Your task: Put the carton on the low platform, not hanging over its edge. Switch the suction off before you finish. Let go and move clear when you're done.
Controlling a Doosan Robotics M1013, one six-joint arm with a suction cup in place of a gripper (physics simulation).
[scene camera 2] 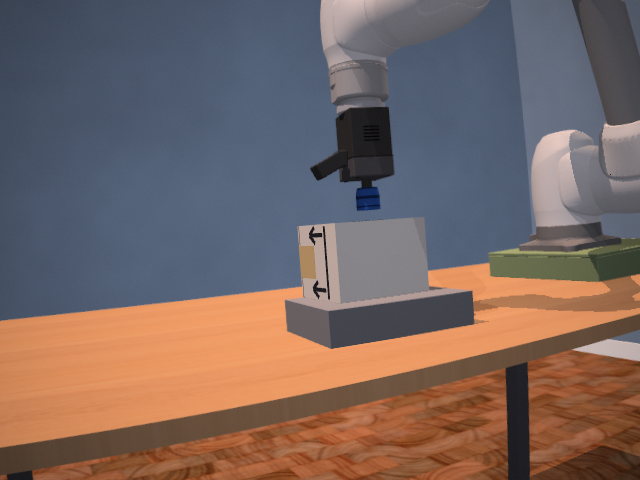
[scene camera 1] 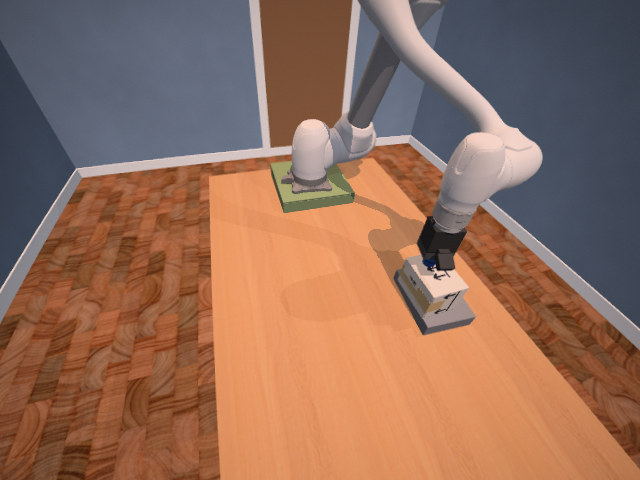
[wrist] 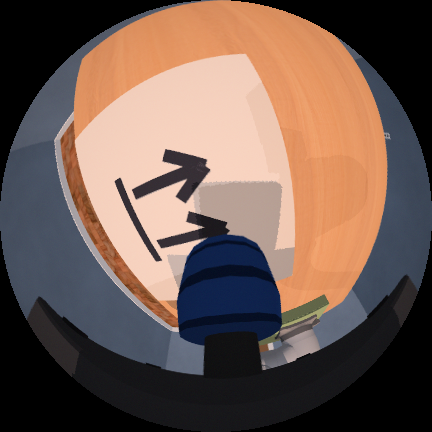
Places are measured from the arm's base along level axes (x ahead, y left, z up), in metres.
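Pixels of known places: end effector, tool point: (scene camera 2: 368, 209) (scene camera 1: 428, 262) (wrist: 225, 267); arm's base, origin of the base link: (scene camera 2: 569, 247) (scene camera 1: 309, 181) (wrist: 294, 327).
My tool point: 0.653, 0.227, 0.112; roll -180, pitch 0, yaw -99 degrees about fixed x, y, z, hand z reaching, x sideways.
Note:
Ahead of a thing's pixels: the offset from my tool point to its middle, as dx, dy, dz. Level surfaces: height alone.
The white carton @[+0.025, +0.018, -0.071] (scene camera 1: 437, 281) (scene camera 2: 381, 260) (wrist: 225, 125), with black arrows and a tan patch, sits flat and upright on the low grey platform @[+0.025, +0.052, -0.149] (scene camera 1: 447, 324) (scene camera 2: 403, 320). Grey platform surface shows around its base in both scene views, and no side of the carton is seen hanging over. My gripper, a blue suction cup (scene camera 1: 429, 264) (scene camera 2: 368, 199) (wrist: 229, 290), is above the carton's top. In scene camera 2 there is a gap between cup and carton, so the cup is open and holds nothing. The carton's far lower edges are hidden.
The arm's base stands on a green block (scene camera 1: 318, 204) (scene camera 2: 542, 267) (wrist: 305, 311) at the far end of the wooden table @[dz -0.173] (scene camera 1: 289, 372) (scene camera 2: 155, 361) (wrist: 330, 100). The platform is near the table's right side in scene camera 1. Blue walls and a brown door (scene camera 1: 305, 72) are behind.

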